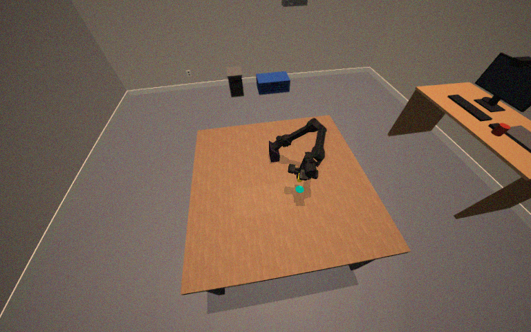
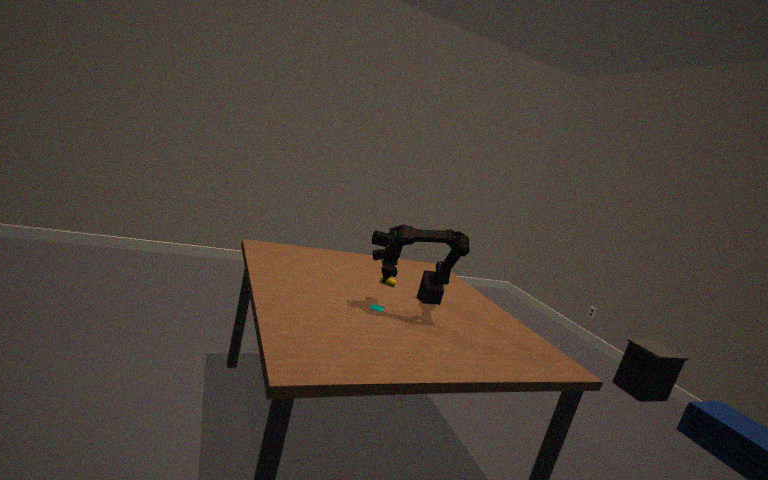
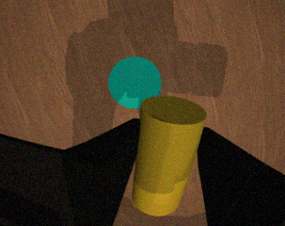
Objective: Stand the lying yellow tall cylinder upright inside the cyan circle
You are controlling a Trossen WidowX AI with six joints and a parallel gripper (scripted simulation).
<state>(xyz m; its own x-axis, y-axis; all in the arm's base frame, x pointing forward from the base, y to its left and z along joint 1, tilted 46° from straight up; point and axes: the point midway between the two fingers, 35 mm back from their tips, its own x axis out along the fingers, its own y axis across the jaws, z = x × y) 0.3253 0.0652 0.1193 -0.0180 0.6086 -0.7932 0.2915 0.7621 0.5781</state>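
My gripper tip is 2 cm to the right of the cyan circle and 12 cm above it. The rest, counted from my gripper tip: yellow tall cylinder 2 cm behind, 1 cm to the left.
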